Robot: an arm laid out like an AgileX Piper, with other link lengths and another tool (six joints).
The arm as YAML. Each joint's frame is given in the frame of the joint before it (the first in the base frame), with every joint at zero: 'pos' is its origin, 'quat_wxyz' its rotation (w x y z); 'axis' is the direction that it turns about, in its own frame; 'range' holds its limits. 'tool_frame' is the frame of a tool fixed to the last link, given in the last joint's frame.
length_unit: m
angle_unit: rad
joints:
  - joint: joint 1
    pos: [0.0, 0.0, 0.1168]
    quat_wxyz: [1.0, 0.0, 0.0, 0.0]
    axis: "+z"
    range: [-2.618, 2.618]
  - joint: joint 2
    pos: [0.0, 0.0, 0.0]
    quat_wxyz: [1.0, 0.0, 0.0, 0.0]
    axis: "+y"
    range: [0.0, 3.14]
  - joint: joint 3
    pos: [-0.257, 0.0, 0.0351]
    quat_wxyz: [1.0, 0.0, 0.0, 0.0]
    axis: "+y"
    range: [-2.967, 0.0]
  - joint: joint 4
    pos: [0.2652, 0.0, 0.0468]
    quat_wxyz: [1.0, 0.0, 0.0, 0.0]
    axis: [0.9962, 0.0, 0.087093]
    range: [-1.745, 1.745]
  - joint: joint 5
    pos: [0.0, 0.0, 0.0]
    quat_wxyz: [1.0, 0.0, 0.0, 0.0]
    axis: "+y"
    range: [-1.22, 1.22]
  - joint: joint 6
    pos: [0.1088, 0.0, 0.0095]
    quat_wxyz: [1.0, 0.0, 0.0, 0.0]
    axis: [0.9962, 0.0, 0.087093]
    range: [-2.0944, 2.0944]
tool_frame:
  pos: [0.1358, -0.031, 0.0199]
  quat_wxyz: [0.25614, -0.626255, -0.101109, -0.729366]
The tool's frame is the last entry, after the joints.
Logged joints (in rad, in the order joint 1, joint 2, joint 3, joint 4, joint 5, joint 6), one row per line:
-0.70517 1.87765 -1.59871 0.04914 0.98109 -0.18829
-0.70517 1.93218 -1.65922 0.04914 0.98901 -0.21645
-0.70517 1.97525 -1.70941 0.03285 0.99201 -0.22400
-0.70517 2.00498 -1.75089 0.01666 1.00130 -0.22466
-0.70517 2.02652 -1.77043 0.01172 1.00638 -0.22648
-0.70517 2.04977 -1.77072 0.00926 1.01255 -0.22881
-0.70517 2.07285 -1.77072 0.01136 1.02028 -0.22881
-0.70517 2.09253 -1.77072 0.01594 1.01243 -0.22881
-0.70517 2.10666 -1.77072 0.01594 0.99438 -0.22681
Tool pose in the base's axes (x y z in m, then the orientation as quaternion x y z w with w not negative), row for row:
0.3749 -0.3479 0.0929 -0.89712 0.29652 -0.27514 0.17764
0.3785 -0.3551 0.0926 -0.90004 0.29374 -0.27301 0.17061
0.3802 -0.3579 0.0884 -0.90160 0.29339 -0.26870 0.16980
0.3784 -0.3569 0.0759 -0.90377 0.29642 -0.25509 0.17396
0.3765 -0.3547 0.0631 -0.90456 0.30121 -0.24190 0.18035
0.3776 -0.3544 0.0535 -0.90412 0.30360 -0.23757 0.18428
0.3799 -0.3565 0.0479 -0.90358 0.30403 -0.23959 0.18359
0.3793 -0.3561 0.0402 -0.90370 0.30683 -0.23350 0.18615
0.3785 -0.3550 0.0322 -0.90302 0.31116 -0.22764 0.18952
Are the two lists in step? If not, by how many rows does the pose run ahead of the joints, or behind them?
The pose runs 2 rows ahead of the joints: the pose in row i belongs to the joints in row i + 2.
